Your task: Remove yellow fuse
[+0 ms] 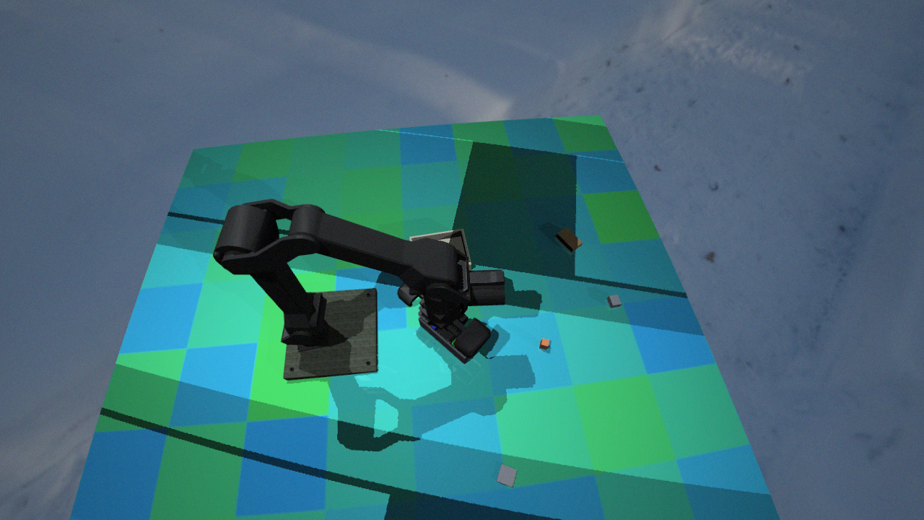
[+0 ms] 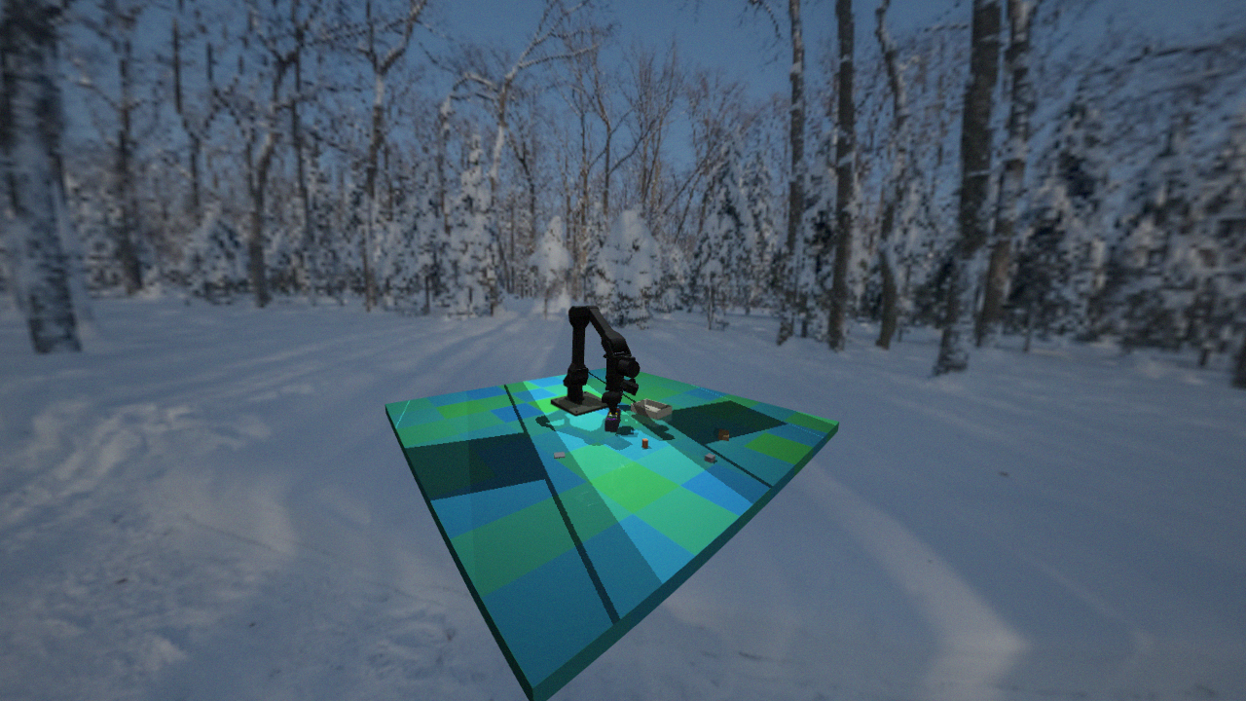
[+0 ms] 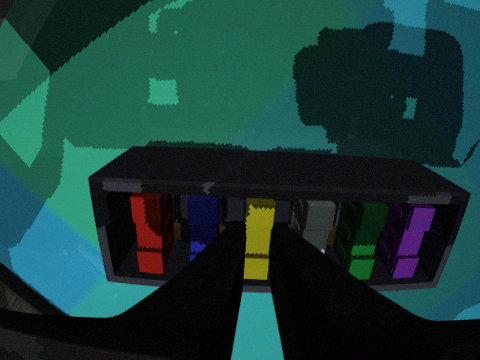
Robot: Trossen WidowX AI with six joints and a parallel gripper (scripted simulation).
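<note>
My gripper tip is 19 cm to the right of the tray, 3 cm short of it and 3 cm above it. From my gripper tip the other things lie so: yellow fuse 1 cm below; then brown block 35 cm ahead, 16 cm to the left, 3 cm below; then orange cube 19 cm ahead, 8 cm to the right, 2 cm below.
</note>
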